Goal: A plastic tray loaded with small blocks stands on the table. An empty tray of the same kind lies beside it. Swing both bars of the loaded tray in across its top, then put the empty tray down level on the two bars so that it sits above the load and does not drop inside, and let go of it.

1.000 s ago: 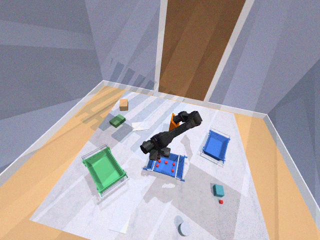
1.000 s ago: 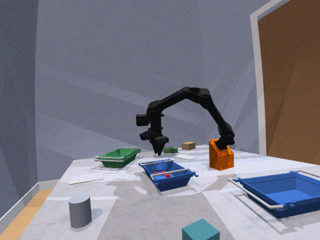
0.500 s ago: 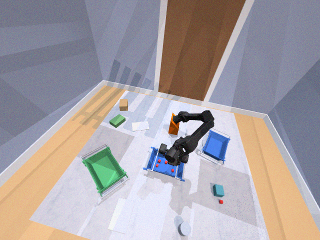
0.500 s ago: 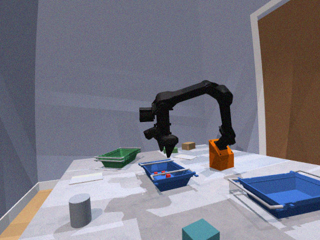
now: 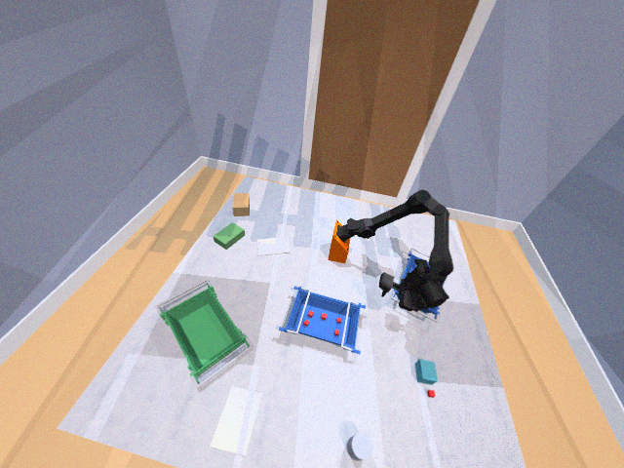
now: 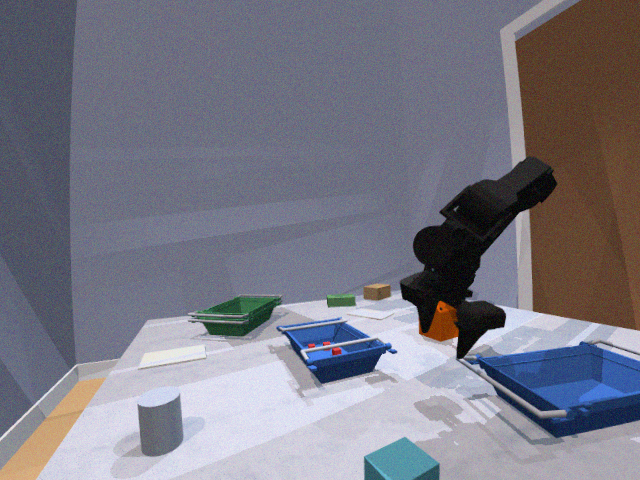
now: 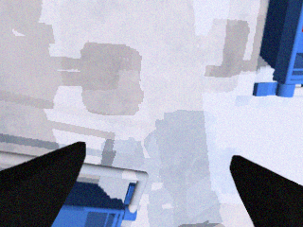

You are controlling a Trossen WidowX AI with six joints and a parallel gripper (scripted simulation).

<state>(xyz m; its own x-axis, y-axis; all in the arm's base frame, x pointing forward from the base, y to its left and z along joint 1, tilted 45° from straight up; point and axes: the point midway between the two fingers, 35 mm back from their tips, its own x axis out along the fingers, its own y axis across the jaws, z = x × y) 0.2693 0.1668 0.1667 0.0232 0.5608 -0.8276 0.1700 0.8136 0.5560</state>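
Right now my gripper tip is 150 mm past the blue tray, 150 mm to the right of it and 50 mm above it. Round my gripper tip: teal block (200 mm ahead, 120 mm to the left, 70 mm below); grey cylinder (440 mm ahead, 100 mm to the right, 60 mm below); red block (260 mm ahead, 140 mm to the left, 80 mm below).
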